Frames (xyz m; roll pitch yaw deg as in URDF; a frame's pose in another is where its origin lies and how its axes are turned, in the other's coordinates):
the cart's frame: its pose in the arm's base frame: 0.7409 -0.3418 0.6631 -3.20 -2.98 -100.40
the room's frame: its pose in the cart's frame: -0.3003 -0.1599 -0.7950 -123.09 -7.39 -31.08
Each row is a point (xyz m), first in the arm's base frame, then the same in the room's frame.
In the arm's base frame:
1: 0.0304 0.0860 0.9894
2: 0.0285 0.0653 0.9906
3: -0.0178 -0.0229 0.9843
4: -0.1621 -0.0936 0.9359
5: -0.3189 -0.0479 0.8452
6: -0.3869 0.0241 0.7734
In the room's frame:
1: 0.4864 -0.5805 -1.0109
2: 0.5031 -0.5856 -0.9995
3: 0.5967 -0.5777 -0.9656
4: 0.7323 -0.4792 -0.9730
5: 0.7820 -0.3110 -1.0372
6: 0.7586 -0.1988 -1.0800

